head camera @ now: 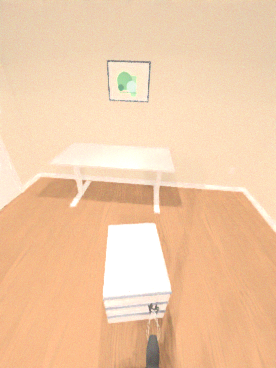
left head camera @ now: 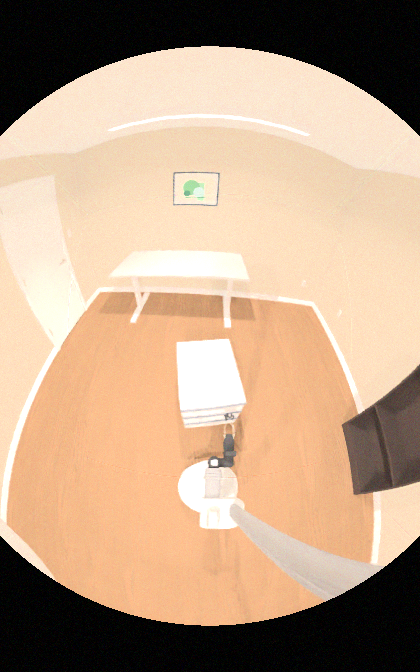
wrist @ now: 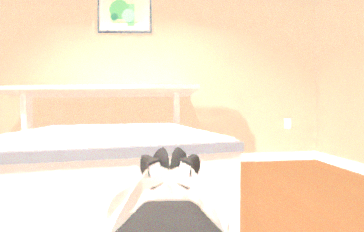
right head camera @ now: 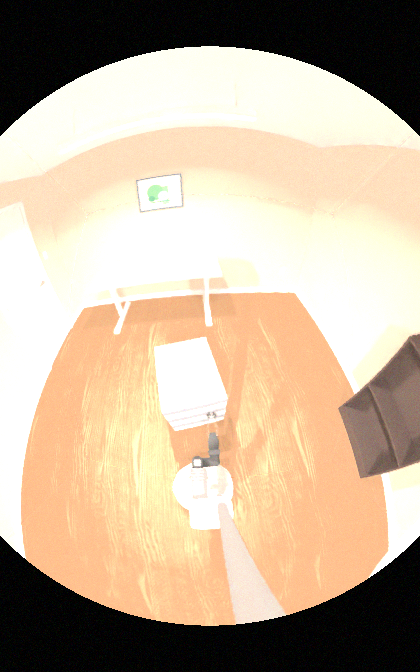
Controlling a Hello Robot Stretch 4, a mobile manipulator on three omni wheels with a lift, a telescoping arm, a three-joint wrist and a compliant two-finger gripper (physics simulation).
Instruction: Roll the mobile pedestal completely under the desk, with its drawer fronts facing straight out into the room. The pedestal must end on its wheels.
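The white pedestal [head camera: 134,260] [left head camera: 209,375] [right head camera: 189,375] [wrist: 120,137] stands upright in front of the desk, apart from it. Its near face, with dark horizontal lines like drawer seams, faces my base; its wheels do not show. The white desk [head camera: 117,157] [left head camera: 182,265] [right head camera: 206,300] [wrist: 100,90] stands at the back wall on two legs, with open space beneath. My gripper [head camera: 153,308] [left head camera: 229,416] [right head camera: 211,415] [wrist: 170,160] is shut, its fingertips together and nothing seen between them. It is at the right part of the near face, below the top edge; contact is unclear.
A dark shelf unit [left head camera: 382,440] [right head camera: 384,427] stands at the right wall. A framed picture [head camera: 129,81] [left head camera: 196,189] [right head camera: 160,193] [wrist: 124,15] hangs above the desk. A pale door [left head camera: 30,250] is in the left wall. White baseboards line the walls.
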